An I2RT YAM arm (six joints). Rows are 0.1 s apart.
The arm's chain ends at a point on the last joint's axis. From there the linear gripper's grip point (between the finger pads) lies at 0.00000 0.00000 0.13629 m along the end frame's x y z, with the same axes.
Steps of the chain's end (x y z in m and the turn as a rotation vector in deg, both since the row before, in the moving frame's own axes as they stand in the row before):
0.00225, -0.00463, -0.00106, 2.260, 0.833, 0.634
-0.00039, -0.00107, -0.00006, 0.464, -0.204, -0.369
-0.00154, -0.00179, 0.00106, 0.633, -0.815, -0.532
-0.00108, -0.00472, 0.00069, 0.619, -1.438, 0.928
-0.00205, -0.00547, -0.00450, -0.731, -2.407, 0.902
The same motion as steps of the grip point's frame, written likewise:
0.00426, -0.00999, -0.00118, 2.260, 0.833, 0.634
-0.00088, -0.00217, -0.00007, 0.464, -0.204, -0.369
-0.00349, -0.00329, 0.00104, 0.633, -0.815, -0.532
-0.00449, -0.00622, 0.00064, 0.619, -1.438, 0.928
-0.00779, -0.00378, -0.00463, -0.731, -2.407, 0.902

